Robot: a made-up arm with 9 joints. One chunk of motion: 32 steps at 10 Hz.
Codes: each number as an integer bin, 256 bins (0 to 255) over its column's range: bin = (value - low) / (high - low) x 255, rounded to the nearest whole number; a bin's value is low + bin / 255 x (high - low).
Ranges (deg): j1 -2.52..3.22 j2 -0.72..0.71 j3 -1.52..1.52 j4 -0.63..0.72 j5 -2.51..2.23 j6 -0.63..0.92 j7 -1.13..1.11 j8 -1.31..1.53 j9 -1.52..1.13
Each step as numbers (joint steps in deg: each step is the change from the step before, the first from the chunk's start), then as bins.
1 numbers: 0.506 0.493 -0.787 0.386 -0.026 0.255 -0.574 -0.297 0.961
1 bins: 134 216 61 192 134 146 63 91 239
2 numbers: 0.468 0.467 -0.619 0.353 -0.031 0.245 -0.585 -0.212 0.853
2 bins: 133 212 76 186 133 144 62 99 228
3 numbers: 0.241 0.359 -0.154 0.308 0.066 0.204 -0.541 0.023 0.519
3 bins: 123 192 115 177 139 137 67 120 196
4 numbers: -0.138 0.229 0.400 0.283 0.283 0.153 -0.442 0.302 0.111
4 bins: 106 169 161 172 150 129 78 145 157
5 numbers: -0.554 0.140 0.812 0.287 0.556 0.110 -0.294 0.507 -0.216
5 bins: 87 153 196 173 165 122 95 163 125
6 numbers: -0.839 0.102 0.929 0.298 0.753 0.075 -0.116 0.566 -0.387
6 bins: 75 147 205 175 176 116 115 168 109
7 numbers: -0.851 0.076 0.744 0.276 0.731 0.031 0.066 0.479 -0.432
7 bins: 74 142 190 171 174 109 136 161 105
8 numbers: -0.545 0.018 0.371 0.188 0.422 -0.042 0.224 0.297 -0.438
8 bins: 88 132 159 155 158 97 154 144 104
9 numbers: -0.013 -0.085 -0.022 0.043 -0.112 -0.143 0.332 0.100 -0.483
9 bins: 111 113 126 127 129 80 166 127 100
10 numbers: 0.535 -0.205 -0.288 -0.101 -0.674 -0.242 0.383 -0.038 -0.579
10 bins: 136 92 103 100 99 64 172 114 91
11 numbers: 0.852 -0.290 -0.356 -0.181 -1.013 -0.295 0.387 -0.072 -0.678
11 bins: 150 77 98 85 81 55 173 111 81
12 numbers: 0.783 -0.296 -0.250 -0.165 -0.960 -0.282 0.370 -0.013 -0.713
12 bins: 147 76 107 88 83 57 171 116 78
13 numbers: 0.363 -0.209 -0.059 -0.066 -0.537 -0.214 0.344 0.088 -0.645
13 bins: 128 91 123 107 106 68 168 126 84
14 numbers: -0.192 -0.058 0.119 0.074 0.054 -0.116 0.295 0.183 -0.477
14 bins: 103 118 137 133 138 85 162 134 100
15 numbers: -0.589 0.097 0.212 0.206 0.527 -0.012 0.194 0.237 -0.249
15 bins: 86 146 145 158 163 102 151 139 122
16 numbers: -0.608 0.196 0.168 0.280 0.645 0.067 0.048 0.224 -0.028
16 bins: 85 163 142 172 170 115 134 138 144
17 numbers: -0.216 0.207 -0.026 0.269 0.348 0.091 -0.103 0.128 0.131
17 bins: 102 165 125 170 154 119 117 129 159
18 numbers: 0.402 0.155 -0.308 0.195 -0.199 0.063 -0.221 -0.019 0.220
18 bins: 130 156 102 156 124 114 103 116 167
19 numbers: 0.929 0.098 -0.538 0.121 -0.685 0.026 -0.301 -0.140 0.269
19 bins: 153 146 82 142 98 108 94 105 172
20 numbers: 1.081 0.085 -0.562 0.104 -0.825 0.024 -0.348 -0.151 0.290
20 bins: 160 144 80 139 91 108 89 104 174
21 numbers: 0.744 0.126 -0.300 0.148 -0.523 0.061 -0.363 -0.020 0.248
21 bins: 145 151 102 147 107 114 87 116 170
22 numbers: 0.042 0.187 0.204 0.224 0.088 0.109 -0.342 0.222 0.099
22 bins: 114 162 145 161 140 122 90 138 156
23 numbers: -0.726 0.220 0.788 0.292 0.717 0.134 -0.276 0.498 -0.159
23 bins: 80 168 194 174 174 126 97 162 131
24 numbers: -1.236 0.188 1.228 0.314 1.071 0.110 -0.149 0.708 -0.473
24 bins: 57 162 231 178 193 122 112 181 101
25 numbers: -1.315 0.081 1.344 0.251 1.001 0.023 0.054 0.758 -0.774
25 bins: 54 143 240 166 189 107 135 186 72
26 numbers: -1.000 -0.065 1.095 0.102 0.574 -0.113 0.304 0.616 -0.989
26 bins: 68 117 219 138 166 85 163 173 51
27 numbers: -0.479 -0.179 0.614 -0.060 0.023 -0.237 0.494 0.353 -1.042
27 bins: 91 96 179 108 136 65 185 149 46
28 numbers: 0.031 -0.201 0.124 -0.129 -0.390 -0.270 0.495 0.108 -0.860
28 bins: 113 93 138 95 114 59 185 127 64
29 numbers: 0.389 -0.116 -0.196 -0.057 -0.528 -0.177 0.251 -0.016 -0.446
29 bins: 129 108 111 108 107 75 157 116 103
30 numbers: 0.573 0.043 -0.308 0.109 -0.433 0.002 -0.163 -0.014 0.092
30 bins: 137 136 102 140 112 104 110 116 155
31 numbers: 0.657 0.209 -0.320 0.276 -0.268 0.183 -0.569 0.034 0.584
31 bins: 141 166 101 171 121 134 64 121 202
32 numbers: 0.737 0.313 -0.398 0.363 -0.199 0.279 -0.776 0.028 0.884
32 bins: 145 184 94 188 124 150 40 120 231
